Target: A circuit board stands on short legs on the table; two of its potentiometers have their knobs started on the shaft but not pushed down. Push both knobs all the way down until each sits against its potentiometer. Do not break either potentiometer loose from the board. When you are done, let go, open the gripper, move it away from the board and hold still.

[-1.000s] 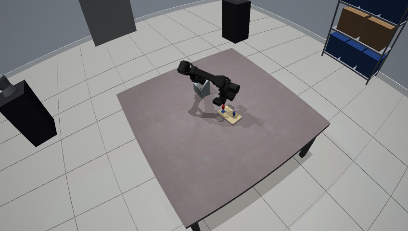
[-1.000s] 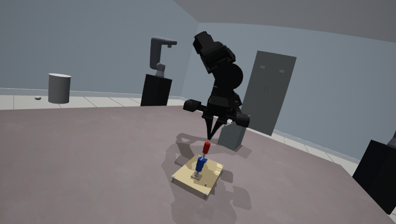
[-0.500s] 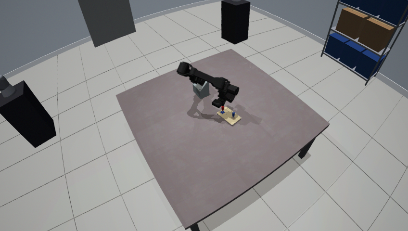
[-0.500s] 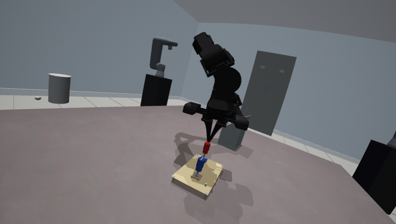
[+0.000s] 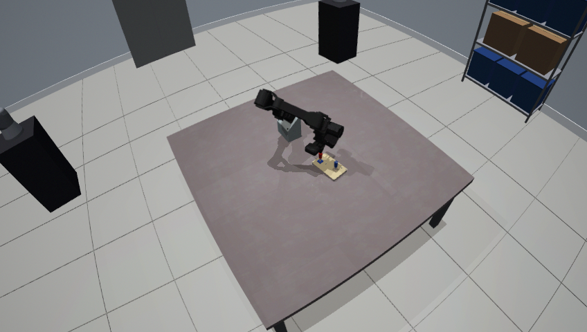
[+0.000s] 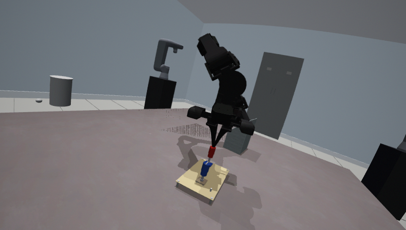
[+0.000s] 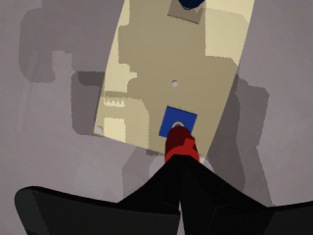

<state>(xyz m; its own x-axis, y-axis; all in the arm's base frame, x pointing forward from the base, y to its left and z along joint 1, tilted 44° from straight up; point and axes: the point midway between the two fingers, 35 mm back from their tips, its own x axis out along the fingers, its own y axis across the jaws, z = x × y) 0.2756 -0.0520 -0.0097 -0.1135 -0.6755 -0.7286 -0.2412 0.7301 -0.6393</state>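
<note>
The red knob lies 2 cm below my gripper tip. The rest, counted from my gripper tip: blue knob (9 cm ahead, 2 cm to the left, 2 cm below).
</note>
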